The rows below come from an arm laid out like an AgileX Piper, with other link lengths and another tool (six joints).
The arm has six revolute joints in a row. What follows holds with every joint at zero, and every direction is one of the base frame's.
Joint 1 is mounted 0.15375 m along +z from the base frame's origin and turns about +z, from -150 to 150 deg.
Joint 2 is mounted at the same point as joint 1 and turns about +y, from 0 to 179.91 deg.
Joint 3 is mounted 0.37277 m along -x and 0.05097 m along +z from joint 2 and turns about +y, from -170 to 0 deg.
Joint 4 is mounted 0.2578 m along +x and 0.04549 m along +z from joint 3 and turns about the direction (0.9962, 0, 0.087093), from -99.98 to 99.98 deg.
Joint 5 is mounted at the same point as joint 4 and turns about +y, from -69.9 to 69.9 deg.
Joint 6 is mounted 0.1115 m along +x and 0.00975 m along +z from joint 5 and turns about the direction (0.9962, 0, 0.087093), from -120 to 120 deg.
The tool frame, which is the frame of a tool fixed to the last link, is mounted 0.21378 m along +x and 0.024 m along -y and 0.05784 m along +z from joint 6; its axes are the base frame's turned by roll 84.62, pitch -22.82 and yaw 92 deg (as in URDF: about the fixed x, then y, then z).
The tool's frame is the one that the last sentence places.
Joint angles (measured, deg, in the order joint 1, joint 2, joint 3, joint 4, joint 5, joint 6), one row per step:
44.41 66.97 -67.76 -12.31 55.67 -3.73
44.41 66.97 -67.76 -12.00 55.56 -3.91
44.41 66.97 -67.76 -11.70 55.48 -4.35
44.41 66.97 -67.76 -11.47 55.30 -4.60
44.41 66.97 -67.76 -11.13 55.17 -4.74
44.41 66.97 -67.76 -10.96 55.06 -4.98
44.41 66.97 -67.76 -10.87 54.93 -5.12
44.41 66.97 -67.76 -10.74 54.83 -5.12
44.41 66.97 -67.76 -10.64 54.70 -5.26
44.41 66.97 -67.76 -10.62 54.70 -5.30
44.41 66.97 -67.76 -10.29 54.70 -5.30
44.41 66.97 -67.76 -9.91 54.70 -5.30
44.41 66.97 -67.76 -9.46 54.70 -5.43
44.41 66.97 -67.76 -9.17 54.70 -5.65
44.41 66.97 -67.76 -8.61 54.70 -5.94
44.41 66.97 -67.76 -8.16 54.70 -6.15
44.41 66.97 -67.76 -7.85 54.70 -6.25
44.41 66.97 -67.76 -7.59 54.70 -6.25
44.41 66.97 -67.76 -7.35 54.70 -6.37
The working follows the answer.
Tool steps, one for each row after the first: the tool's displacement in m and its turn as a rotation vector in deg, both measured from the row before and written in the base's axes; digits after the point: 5 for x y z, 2 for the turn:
-0.00068 0.00145 0.00008 0.19 0.08 0.19
-0.00080 0.00151 0.00000 0.01 0.01 0.37
-0.00032 0.00148 0.00050 0.14 -0.05 0.25
-0.00071 0.00157 0.00015 0.25 0.10 0.16
-0.00031 0.00105 0.00029 0.06 -0.04 0.22
0.00000 0.00080 0.00046 0.07 -0.08 0.14
-0.00014 0.00072 0.00027 0.16 0.02 0.03
-0.00003 0.00083 0.00045 0.08 -0.07 0.14
-0.00007 0.00009 -0.00002 -0.01 0.00 0.03
-0.00093 0.00100 -0.00037 0.23 0.23 0.03
-0.00108 0.00116 -0.00042 0.27 0.26 0.04
-0.00132 0.00147 -0.00046 0.25 0.27 0.14
-0.00090 0.00104 -0.00028 0.08 0.12 0.19
-0.00169 0.00192 -0.00053 0.24 0.28 0.27
-0.00136 0.00153 -0.00041 0.20 0.23 0.20
-0.00092 0.00102 -0.00028 0.17 0.18 0.11
-0.00075 0.00080 -0.00024 0.18 0.18 0.03
-0.00073 0.00082 -0.00020 0.11 0.12 0.11

Tool pose at each row, in the base's axes (x y z in m, rotation vector in deg; rounded; the steps above come from the unrounded poses):
0.33815 0.22746 0.34982 77.42 129.98 49.84
0.33746 0.22892 0.34990 77.36 130.17 50.10
0.33666 0.23043 0.34990 76.99 130.50 50.24
0.33634 0.23191 0.35039 76.76 130.65 50.52
0.33563 0.23348 0.35055 76.77 130.83 50.84
0.33532 0.23454 0.35083 76.54 130.98 51.00
0.33532 0.23534 0.35129 76.37 131.03 51.17
0.33518 0.23606 0.35157 76.42 131.05 51.37
0.33515 0.23688 0.35202 76.25 131.10 51.55
0.33508 0.23697 0.35200 76.22 131.13 51.55
0.33415 0.23798 0.35163 76.45 131.29 51.75
0.33307 0.23914 0.35122 76.72 131.48 51.98
0.33175 0.24060 0.35075 76.88 131.76 52.21
0.33086 0.24165 0.35048 76.80 132.01 52.32
0.32917 0.24357 0.34995 76.83 132.42 52.57
0.32781 0.24510 0.34954 76.88 132.74 52.78
0.32689 0.24612 0.34927 76.97 132.94 52.94
0.32614 0.24691 0.34903 77.16 133.07 53.10
0.32541 0.24774 0.34883 77.17 133.24 53.22

